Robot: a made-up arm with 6 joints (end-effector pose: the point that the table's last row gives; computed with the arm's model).
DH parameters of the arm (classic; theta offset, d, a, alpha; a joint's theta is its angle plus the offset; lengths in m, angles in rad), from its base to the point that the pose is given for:
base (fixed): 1.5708 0.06 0 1.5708
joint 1: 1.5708 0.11 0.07 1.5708
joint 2: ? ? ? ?
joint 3: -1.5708 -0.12 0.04 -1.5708
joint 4: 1.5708 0 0.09 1.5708
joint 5: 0 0.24 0.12 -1.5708
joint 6: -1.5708 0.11 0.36 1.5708
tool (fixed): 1.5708 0.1 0 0
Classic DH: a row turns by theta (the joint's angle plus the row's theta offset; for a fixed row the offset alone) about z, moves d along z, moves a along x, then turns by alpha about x.
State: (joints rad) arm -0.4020 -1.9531 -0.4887 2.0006 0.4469 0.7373
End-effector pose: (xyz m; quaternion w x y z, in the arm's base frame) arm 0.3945 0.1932 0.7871 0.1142 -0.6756 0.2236 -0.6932
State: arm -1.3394 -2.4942 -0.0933 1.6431 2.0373 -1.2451
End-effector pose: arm 0.4672 0.1881 0.4234 0.5649 0.6419 -0.4938 0.1581
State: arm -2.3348 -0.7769 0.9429 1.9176 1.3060 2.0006
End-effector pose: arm 0.4947 0.0272 -0.0485 0.6997 0.6650 0.1934 0.1757
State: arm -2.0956 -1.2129 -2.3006 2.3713 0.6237 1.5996
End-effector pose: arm 0.2322 0.7322 0.8165 0.4481 -0.5896 0.0364 -0.6710
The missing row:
joint 2: 1.5708 -0.42 0.1 1.5708
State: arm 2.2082 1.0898 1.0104 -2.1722 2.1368 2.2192
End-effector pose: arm -0.0089 0.0808 0.1008 0.2900 0.0435 0.5705 -0.7671
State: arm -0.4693 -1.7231 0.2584 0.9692 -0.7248 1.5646
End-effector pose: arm 0.8264 -0.2588 0.1912 0.6563 0.4586 0.2093 0.5613
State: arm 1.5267 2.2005 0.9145 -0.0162 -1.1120 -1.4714
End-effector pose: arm -0.3061 0.1534 -0.2849 0.0791 -0.2203 0.3164 -0.9193
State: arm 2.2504 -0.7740 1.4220 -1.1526 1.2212 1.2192
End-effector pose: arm 0.3014 -0.4409 -0.3484 0.2700 0.0911 -0.9404 0.1856
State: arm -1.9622 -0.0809 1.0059 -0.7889 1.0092 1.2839
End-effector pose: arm 0.8665 0.2748 0.3056 0.5278 -0.2942 0.5781 0.5483
